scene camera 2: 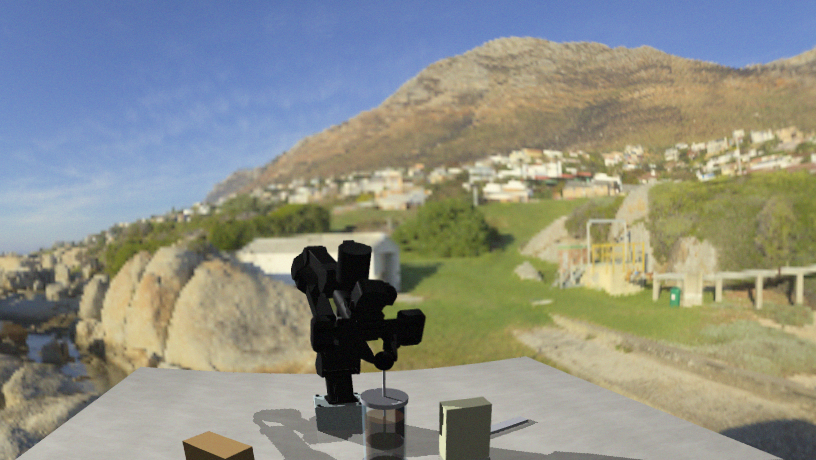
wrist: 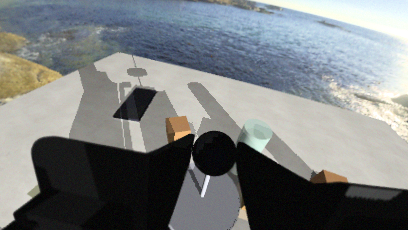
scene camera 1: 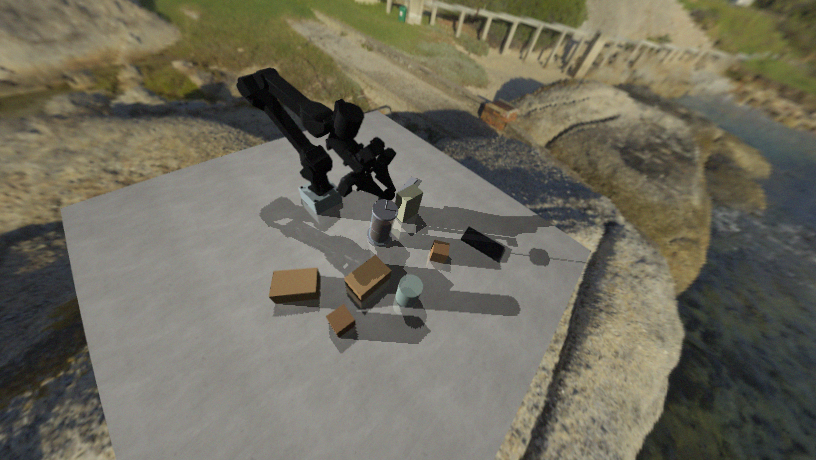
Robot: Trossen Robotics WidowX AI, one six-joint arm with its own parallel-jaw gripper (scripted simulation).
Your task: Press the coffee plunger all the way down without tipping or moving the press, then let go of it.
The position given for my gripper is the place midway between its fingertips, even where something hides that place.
Note:
In view: my gripper [scene camera 2: 385, 360], a coffee press [scene camera 1: 384, 212] and a flat black box [wrist: 136, 104].
My gripper also shows in the wrist view [wrist: 215, 143] and in scene camera 1 [scene camera 1: 391, 194]. Scene camera 2 does not show the flat black box: it is out of frame.

